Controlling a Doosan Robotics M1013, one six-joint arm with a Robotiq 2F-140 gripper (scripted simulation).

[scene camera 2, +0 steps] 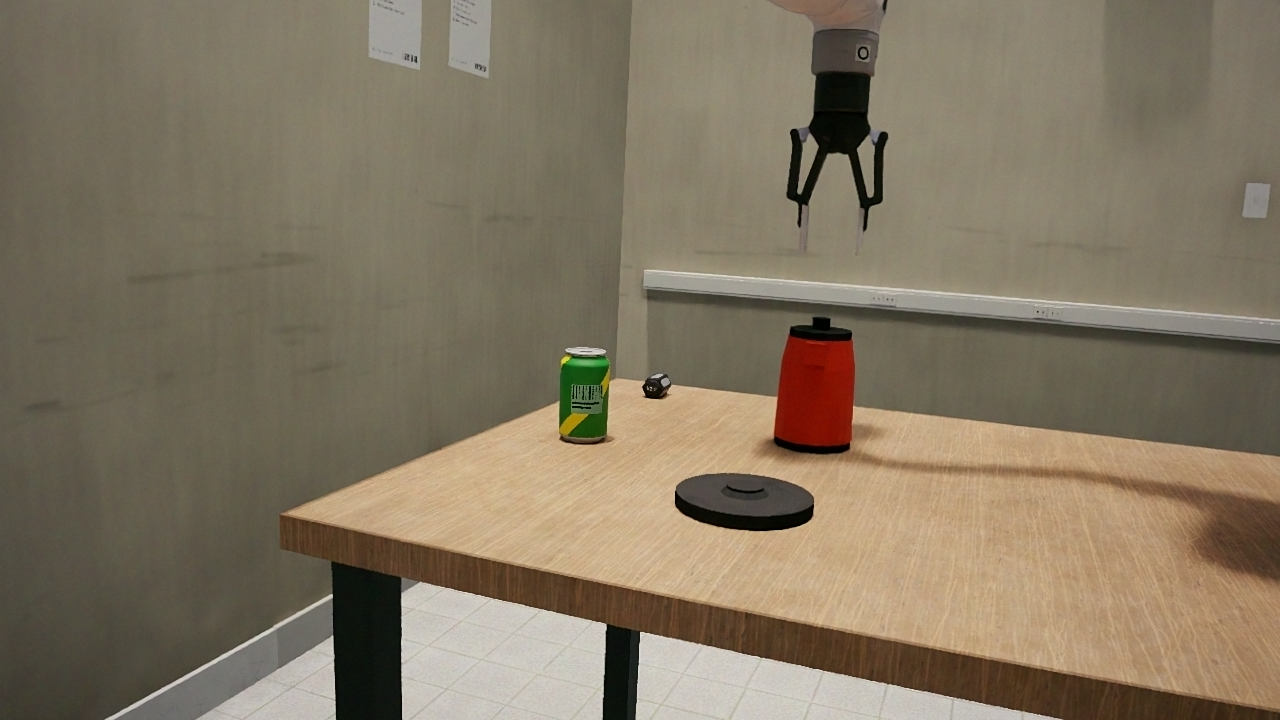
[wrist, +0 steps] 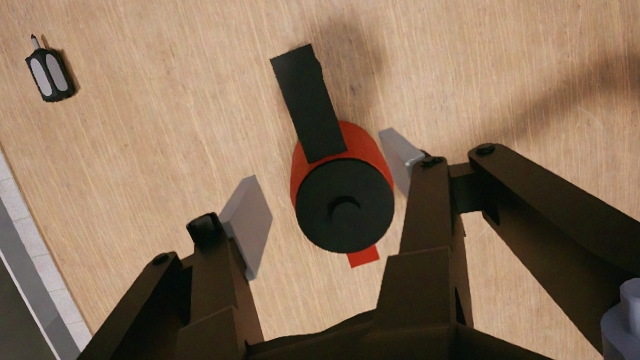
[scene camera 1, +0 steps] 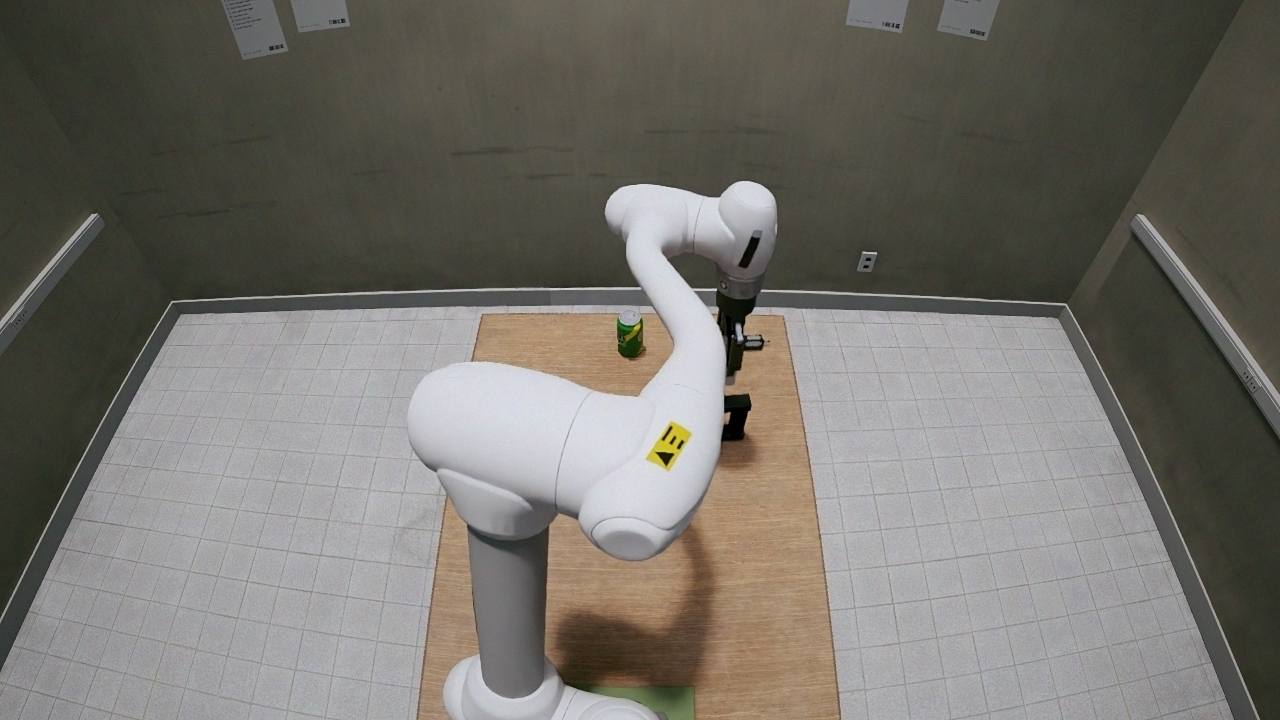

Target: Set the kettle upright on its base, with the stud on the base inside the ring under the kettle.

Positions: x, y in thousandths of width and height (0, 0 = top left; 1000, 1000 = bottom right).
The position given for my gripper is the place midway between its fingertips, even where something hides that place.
my gripper: scene camera 2 649, 352; wrist 505, 490; scene camera 1 566, 513
